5 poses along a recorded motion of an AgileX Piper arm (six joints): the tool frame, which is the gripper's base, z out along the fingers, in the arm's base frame.
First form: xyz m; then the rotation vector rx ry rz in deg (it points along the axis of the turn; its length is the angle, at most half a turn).
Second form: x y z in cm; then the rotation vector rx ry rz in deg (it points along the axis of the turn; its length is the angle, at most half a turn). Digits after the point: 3 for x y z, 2 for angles.
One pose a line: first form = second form
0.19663, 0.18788, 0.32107, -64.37, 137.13, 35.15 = 19.663, 18.788, 32.107, -64.37, 137.13, 35.15
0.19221, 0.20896, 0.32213, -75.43, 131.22, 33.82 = 19.221, 20.896, 32.213, -75.43, 131.22, 33.82
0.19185, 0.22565, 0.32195, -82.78, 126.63, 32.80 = 19.185, 22.565, 32.195, -82.78, 126.63, 32.80
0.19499, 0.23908, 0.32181, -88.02, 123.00, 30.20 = 19.499, 23.908, 32.181, -88.02, 123.00, 30.20
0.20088, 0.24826, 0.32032, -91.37, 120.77, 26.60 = 20.088, 24.826, 32.032, -91.37, 120.77, 26.60
